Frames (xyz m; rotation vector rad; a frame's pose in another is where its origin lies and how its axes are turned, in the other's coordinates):
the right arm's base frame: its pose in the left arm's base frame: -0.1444 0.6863 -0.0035 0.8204 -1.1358 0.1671
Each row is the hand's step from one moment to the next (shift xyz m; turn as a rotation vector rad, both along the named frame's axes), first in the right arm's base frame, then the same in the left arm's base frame.
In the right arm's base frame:
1: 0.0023 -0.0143 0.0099 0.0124 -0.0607 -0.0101
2: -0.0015 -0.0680 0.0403 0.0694 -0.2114 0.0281
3: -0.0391 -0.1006 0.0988 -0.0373 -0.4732 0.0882
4: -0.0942 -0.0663 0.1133 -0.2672 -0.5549 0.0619
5: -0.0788 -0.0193 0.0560 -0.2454 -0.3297 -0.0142
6: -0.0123 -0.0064 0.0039 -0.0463 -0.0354 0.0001
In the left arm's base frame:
1: 0.0010 -0.0172 -0.0034 0.0439 -0.0396 -0.0211
2: 0.0044 -0.0738 -0.0280 0.1180 -0.1864 -0.0404
3: -0.0388 -0.1246 -0.0661 0.1600 -0.3805 -0.2504
4: -0.0914 -0.0947 -0.0937 0.1192 -0.3572 -0.4913
5: -0.0663 -0.0284 -0.0671 0.0700 -0.1549 -0.3745
6: -0.0051 -0.0037 -0.0130 -0.0025 -0.0122 -0.0569

